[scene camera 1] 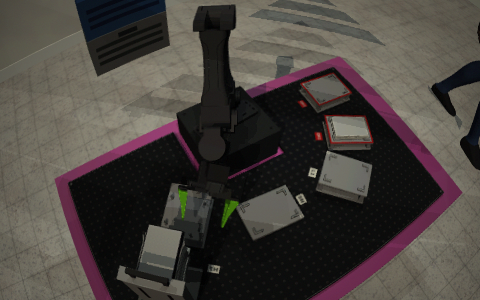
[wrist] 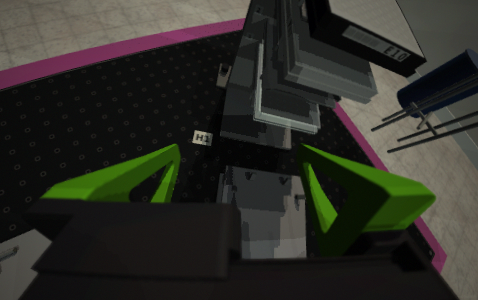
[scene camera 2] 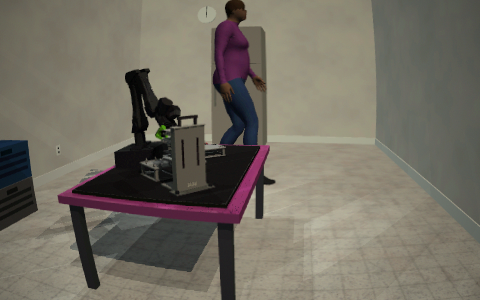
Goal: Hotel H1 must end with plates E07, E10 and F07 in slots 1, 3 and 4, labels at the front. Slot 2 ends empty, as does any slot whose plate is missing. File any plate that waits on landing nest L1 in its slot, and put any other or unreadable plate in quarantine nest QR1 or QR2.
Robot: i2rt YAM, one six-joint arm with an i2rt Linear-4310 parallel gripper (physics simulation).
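Places are measured from the arm's base along level axes (x right, y ahead, z up), in millimetres.
Pixels of known places: gripper, fingertip midpoint: (scene camera 1: 202, 223) (wrist: 238, 150); arm's base, origin of the base link: (scene camera 2: 141, 146).
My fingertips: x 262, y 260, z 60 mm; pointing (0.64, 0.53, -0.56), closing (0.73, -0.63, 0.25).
Note:
Ahead of a thing's pixels: the offset from my fingertips to its top centre. "*": to the spot under its first point.
My gripper (scene camera 1: 203, 223) (scene camera 2: 161, 132) (wrist: 238, 150) is open and empty, above the grey pegged nest {dx -4, dy -96, dz -77 mm} (scene camera 1: 175, 205) (wrist: 270, 195) in front of the hotel. Hotel H1 (scene camera 1: 172, 287) (scene camera 2: 189, 160) (wrist: 240, 117) holds a stack of plates. The top one, E10 {dx +134, dy +35, dz +78 mm} (scene camera 1: 162, 240) (wrist: 380, 50), has a dark front edge with its label facing the wrist camera. Below it show a grey plate {dx +134, dy +35, dz +42 mm} (wrist: 330, 75) and a clear-edged plate {dx +133, dy +35, dz -29 mm} (wrist: 287, 117); their labels and slot numbers cannot be read. Landing nest L1 {dx -457, dy +89, dz -97 mm} (scene camera 1: 345, 175) is bare. A white plate {dx -601, dy -30, dz -99 mm} (scene camera 1: 351, 127) sits on one red-rimmed quarantine nest; the other quarantine nest {dx -676, dy -211, dz -107 mm} (scene camera 1: 326, 89) is bare.
A low flat grey nest {dx -204, dy +24, dz -135 mm} (scene camera 1: 270, 212) lies between the hotel and L1. The H1 tag {dx +29, dy +70, dz -153 mm} (scene camera 1: 214, 269) (wrist: 202, 138) lies beside the hotel. The hotel has a handle {* dx +194, dy +95, dz +134 mm} (scene camera 2: 188, 117) on top. A person (scene camera 2: 235, 55) stands behind the table (scene camera 2: 150, 209).

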